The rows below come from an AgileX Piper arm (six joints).
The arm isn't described. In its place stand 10 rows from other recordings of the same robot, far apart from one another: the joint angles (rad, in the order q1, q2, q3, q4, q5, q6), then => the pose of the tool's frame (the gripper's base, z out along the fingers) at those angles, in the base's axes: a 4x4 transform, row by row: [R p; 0 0 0 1], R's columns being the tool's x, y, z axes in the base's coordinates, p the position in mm.
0.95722, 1.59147, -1.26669, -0.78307, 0.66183, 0.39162 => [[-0.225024 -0.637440 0.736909 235.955], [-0.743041 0.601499 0.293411 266.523], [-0.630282 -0.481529 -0.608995 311.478], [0 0 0 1]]
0.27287, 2.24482, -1.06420, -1.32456, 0.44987, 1.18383 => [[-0.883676 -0.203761 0.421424 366.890], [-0.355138 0.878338 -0.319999 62.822], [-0.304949 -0.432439 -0.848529 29.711], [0 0 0 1]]
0.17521, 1.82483, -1.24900, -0.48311, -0.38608, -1.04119 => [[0.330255 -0.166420 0.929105 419.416], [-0.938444 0.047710 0.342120 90.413], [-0.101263 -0.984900 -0.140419 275.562], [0 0 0 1]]
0.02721, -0.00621, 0.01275, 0.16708, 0.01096, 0.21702 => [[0.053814 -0.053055 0.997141 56.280], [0.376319 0.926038 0.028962 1.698], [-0.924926 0.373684 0.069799 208.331], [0 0 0 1]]
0.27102, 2.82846, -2.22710, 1.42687, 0.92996, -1.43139 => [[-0.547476 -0.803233 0.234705 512.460], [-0.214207 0.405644 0.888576 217.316], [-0.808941 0.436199 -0.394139 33.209], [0 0 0 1]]
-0.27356, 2.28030, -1.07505, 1.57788, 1.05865, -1.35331 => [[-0.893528 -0.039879 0.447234 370.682], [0.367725 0.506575 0.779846 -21.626], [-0.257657 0.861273 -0.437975 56.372], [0 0 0 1]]
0.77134, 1.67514, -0.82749, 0.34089, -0.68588, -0.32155 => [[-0.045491 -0.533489 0.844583 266.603], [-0.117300 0.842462 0.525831 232.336], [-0.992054 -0.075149 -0.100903 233.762], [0 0 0 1]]
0.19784, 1.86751, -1.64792, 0.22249, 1.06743, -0.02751 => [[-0.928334 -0.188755 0.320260 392.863], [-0.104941 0.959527 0.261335 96.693], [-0.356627 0.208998 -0.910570 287.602], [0 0 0 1]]
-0.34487, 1.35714, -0.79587, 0.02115, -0.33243, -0.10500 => [[-0.161685 0.331967 0.929331 283.138], [-0.032134 0.939451 -0.341173 -102.378], [-0.986319 -0.085025 -0.141228 299.407], [0 0 0 1]]
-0.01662, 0.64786, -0.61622, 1.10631, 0.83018, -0.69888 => [[-0.516402 -0.489094 0.702933 111.226], [0.182235 0.739286 0.648265 58.207], [-0.836731 0.462865 -0.292639 333.462], [0 0 0 1]]
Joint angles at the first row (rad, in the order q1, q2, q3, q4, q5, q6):
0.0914 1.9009 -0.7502 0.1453 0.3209 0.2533
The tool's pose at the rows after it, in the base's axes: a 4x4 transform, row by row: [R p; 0 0 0 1], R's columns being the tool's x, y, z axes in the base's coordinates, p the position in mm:
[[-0.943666 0.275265 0.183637 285.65], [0.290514 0.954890 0.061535 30.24], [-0.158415 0.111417 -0.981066 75.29], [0 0 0 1]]
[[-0.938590 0.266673 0.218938 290.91], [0.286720 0.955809 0.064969 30.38], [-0.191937 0.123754 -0.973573 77.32], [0 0 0 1]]
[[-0.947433 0.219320 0.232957 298.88], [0.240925 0.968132 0.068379 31.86], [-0.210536 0.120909 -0.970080 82.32], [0 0 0 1]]
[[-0.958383 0.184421 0.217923 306.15], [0.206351 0.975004 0.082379 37.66], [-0.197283 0.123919 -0.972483 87.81], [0 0 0 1]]
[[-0.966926 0.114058 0.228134 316.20], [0.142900 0.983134 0.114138 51.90], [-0.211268 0.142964 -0.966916 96.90], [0 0 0 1]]
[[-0.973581 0.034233 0.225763 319.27], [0.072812 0.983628 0.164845 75.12], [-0.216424 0.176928 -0.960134 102.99], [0 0 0 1]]
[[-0.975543 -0.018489 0.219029 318.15], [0.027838 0.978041 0.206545 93.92], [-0.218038 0.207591 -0.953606 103.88], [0 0 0 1]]
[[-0.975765 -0.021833 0.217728 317.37], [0.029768 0.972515 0.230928 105.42], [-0.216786 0.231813 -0.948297 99.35], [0 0 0 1]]
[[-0.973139 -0.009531 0.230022 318.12], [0.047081 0.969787 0.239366 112.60], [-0.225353 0.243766 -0.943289 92.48], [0 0 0 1]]
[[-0.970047 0.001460 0.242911 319.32], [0.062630 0.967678 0.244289 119.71], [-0.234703 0.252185 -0.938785 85.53], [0 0 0 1]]
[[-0.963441 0.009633 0.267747 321.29], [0.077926 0.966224 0.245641 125.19], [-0.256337 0.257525 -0.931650 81.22], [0 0 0 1]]
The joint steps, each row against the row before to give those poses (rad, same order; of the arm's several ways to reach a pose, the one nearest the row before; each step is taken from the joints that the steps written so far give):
0.0000 0.0175 -0.0009 0.0039 -0.0168 -0.0105
-0.0014 -0.0001 -0.0097 0.0156 -0.0261 -0.0220
0.0021 0.0000 -0.0327 -0.0041 0.0179 -0.0411
0.0129 0.0032 -0.0440 0.0120 0.0551 -0.0309
0.0346 0.0000 -0.0537 0.0424 0.0397 -0.0675
0.0590 0.0007 -0.0338 0.0773 0.0274 -0.0813
0.0482 0.0064 -0.0130 0.0729 0.0053 -0.0640
0.0296 0.0180 -0.0032 0.0600 -0.0179 -0.0268
0.0202 0.0238 -0.0003 0.0418 -0.0382 -0.0088
0.0203 0.0255 -0.0037 0.0369 -0.0375 -0.0063
0.0165 0.0175 -0.0033 0.0302 -0.0421 -0.0062

